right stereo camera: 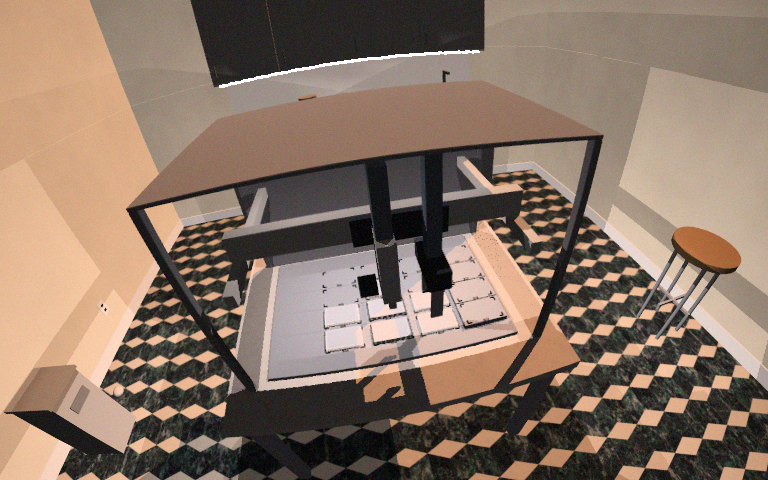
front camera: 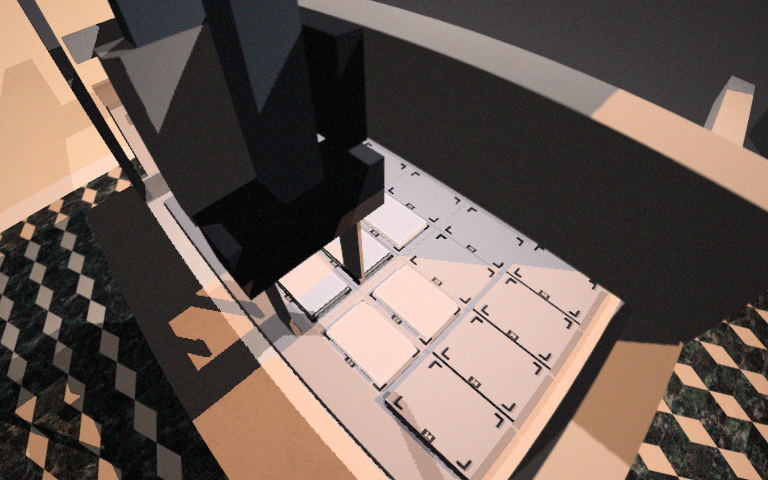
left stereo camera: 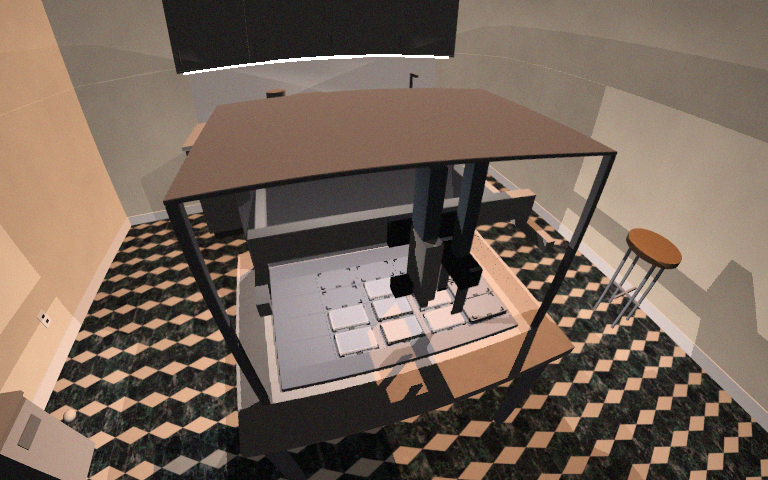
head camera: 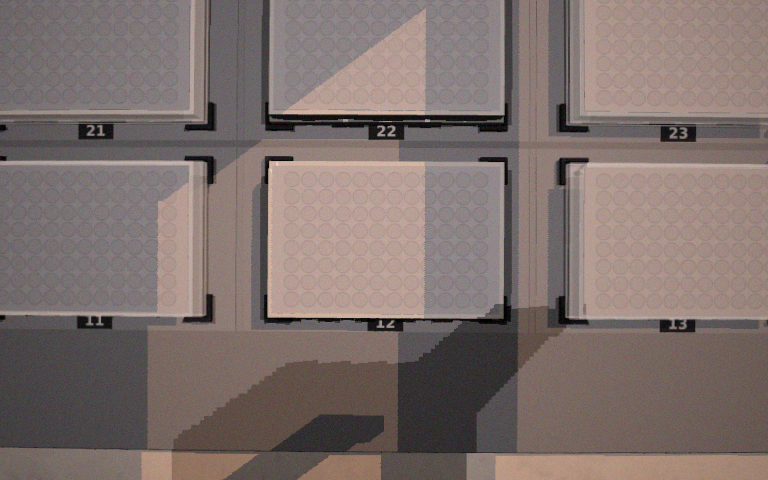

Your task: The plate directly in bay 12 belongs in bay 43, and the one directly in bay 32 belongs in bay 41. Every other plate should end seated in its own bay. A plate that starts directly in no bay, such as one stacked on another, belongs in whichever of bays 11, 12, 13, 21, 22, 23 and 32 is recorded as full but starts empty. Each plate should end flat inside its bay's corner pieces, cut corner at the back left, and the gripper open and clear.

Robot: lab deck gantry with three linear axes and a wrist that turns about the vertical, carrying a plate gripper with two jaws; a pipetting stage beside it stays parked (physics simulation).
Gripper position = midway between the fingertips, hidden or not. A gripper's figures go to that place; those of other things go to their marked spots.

The gripper point(front camera: 322, 299) is 0.46 m from the lens. A white plate point(front camera: 395, 223): 0.72 m from the lens. A white plate point(front camera: 314, 287) is 0.64 m from the lens.
